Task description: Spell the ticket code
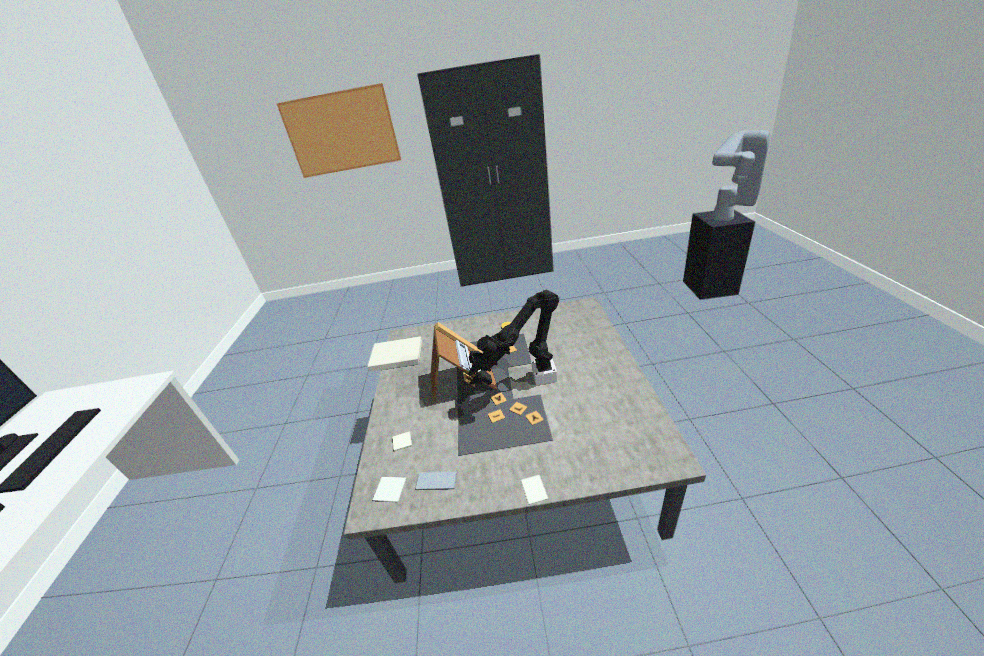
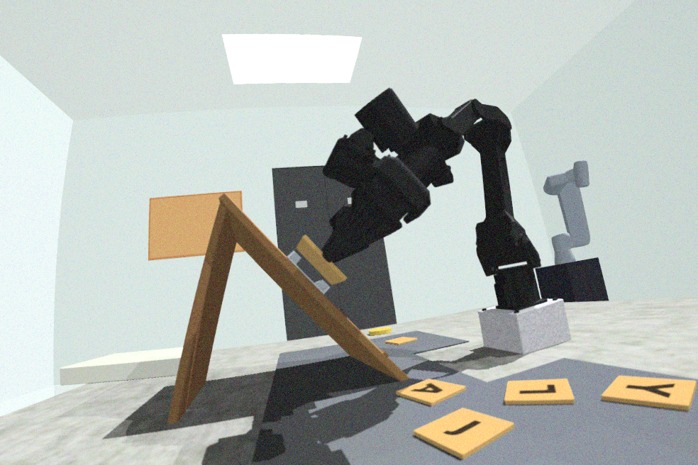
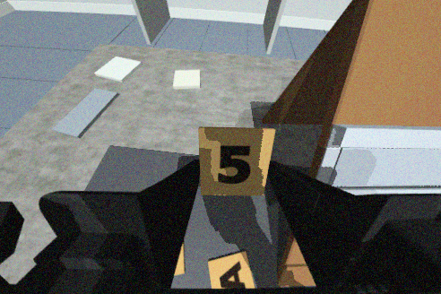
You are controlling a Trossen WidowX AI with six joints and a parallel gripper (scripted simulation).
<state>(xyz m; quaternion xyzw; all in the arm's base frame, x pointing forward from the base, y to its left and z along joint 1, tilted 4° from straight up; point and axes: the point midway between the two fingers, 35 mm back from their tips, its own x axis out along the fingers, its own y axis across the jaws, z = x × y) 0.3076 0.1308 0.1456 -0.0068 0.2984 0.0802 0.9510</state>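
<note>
Right now the white ticket is 18 cm to the right of my gripper tip, 9 cm below it and 4 cm behind it. The rest, counted from my gripper tip: j tile: 16 cm below, 9 cm behind, 8 cm to the left; then dark mat: 16 cm below, 14 cm behind, 13 cm to the right; then orange tile marked 5: right at my gripper tip.
</note>
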